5 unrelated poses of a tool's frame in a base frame.
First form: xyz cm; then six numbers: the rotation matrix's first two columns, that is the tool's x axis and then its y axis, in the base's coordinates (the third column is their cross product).
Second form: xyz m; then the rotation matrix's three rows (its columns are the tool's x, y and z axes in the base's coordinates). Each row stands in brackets. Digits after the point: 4 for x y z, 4 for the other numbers.
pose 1, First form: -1.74 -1.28 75.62 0.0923 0.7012 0.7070 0.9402 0.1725 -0.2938
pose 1, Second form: [-0.0174 -0.0128 0.7562], [[0.0923 0.9402 -0.3280], [0.7012 0.1725 0.6918], [0.7070 -0.2938 -0.6433]]
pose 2, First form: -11.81 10.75 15.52 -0.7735 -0.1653 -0.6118 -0.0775 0.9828 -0.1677
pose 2, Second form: [-0.1181 0.1075 0.1552], [[-0.7735 -0.0775 0.6290], [-0.1653 0.9828 -0.0823], [-0.6118 -0.1677 -0.7730]]
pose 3, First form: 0.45 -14.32 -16.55 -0.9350 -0.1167 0.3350 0.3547 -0.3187 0.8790
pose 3, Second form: [0.0045 -0.1432 -0.1655], [[-0.9350 0.3547 0.0042], [-0.1167 -0.3187 0.9407], [0.3350 0.8790 0.3394]]
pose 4, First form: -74.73 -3.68 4.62 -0.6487 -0.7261 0.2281 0.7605 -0.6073 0.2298
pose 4, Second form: [-0.7473 -0.0368 0.0462], [[-0.6487 0.7605 -0.0283], [-0.7261 -0.6073 0.3225], [0.2281 0.2298 0.9462]]
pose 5, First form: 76.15 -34.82 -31.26 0.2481 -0.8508 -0.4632 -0.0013 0.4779 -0.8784
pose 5, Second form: [0.7615 -0.3482 -0.3126], [[0.2481 -0.0013 0.9687], [-0.8508 0.4779 0.2185], [-0.4632 -0.8784 0.1175]]
